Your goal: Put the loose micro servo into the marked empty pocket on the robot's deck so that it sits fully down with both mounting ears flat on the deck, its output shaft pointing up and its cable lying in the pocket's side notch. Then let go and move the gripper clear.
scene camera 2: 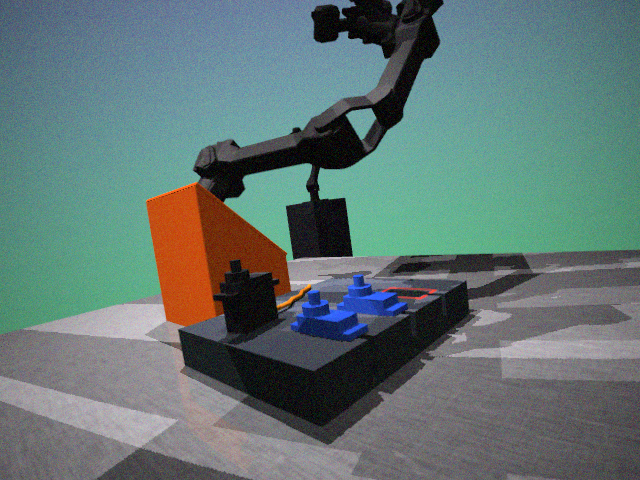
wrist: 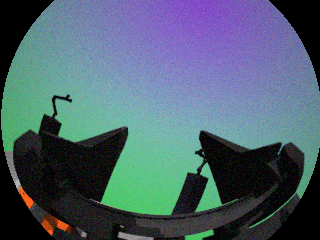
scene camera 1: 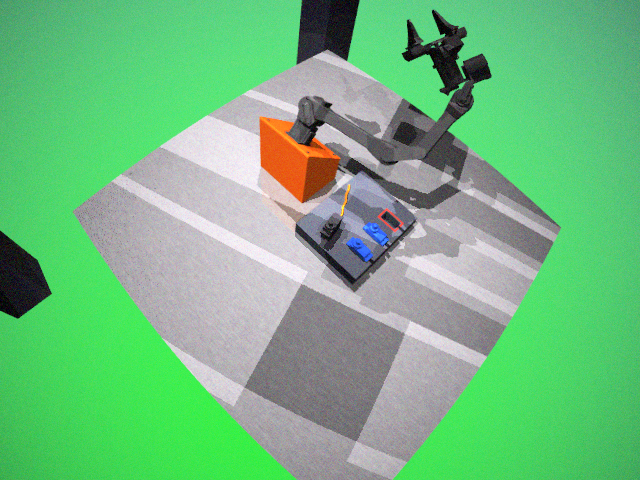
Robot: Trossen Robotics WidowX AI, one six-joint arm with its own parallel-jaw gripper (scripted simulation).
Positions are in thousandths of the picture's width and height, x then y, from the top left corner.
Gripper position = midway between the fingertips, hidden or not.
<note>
My gripper (wrist: 514, 552) is open, with nothing in its grasp. I also see a micro servo (scene camera 2: 388, 626) and a dark deck (scene camera 2: 324, 724).
The dark deck also shows in scene camera 1 (scene camera 1: 574, 416). The wrist view misses the micro servo: it is out of frame.
</note>
